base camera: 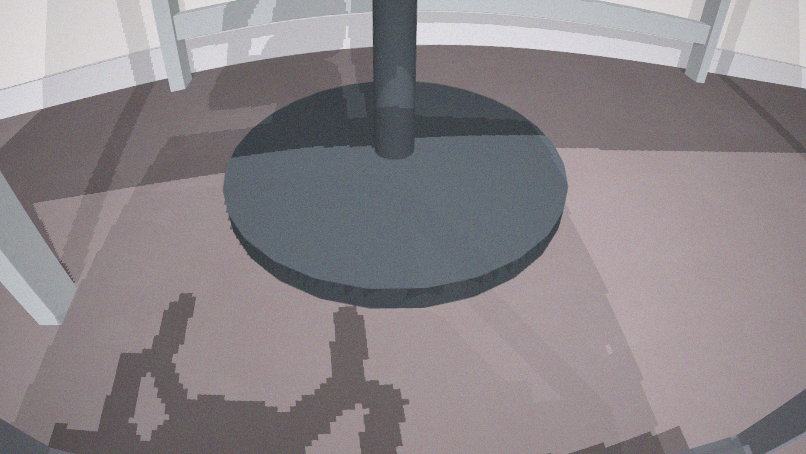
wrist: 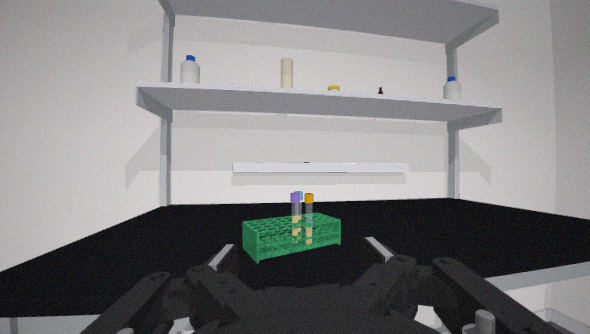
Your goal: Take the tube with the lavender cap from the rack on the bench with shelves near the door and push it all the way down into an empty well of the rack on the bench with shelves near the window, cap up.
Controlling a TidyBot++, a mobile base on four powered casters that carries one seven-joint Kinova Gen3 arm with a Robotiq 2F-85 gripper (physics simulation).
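Frame: origin at the arm's base, x ahead, y left, z up, level; centimetres.
Seen in the pictures: gripper, fingertip midpoint: (wrist: 300,254).
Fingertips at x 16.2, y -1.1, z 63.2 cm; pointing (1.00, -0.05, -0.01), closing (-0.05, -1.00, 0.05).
Observation:
Offsets run from my fingertips to a thing's top centre. "pt": to the spot under its first point. Level surfaces: height alone.
A tube with a lavender cap {pt dy -1.3, dx +31.3, dz -0.6 cm} (wrist: 295,198) stands upright, cap up, in a green rack {pt dy +7.3, dx +27.3, dz -8.9 cm} (wrist: 251,244) on a black bench top in the wrist view. A tube with an orange cap {pt dy -4.2, dx +30.3, dz -0.5 cm} (wrist: 309,198) stands just right of it, and a tube with a light blue cap {pt dy -2.4, dx +34.2, dz -0.1 cm} (wrist: 299,194) stands close behind it, partly hidden. My gripper (wrist: 300,254) is open, its fingertips wide apart, and the rack shows beyond them, apart from them. Which bench this is, near the door or near the window, I cannot tell.
Above the bench top {dz -11.5 cm} (wrist: 200,227) a shelf {dz +32.3 cm} (wrist: 310,103) holds white bottles with blue caps {dy +40.4, dx +77.0, dz +52.0 cm} (wrist: 190,71) {dy -84.5, dx +89.6, dz +52.0 cm} (wrist: 452,90) and a cream cylinder {dy +0.0, dx +78.9, dz +52.0 cm} (wrist: 286,73). In the base view a stool's round base {dy +0.6, dx +43.4, dz -99.9 cm} (base camera: 394,225) stands on the floor, between bench legs (base camera: 33,259) (base camera: 705,50).

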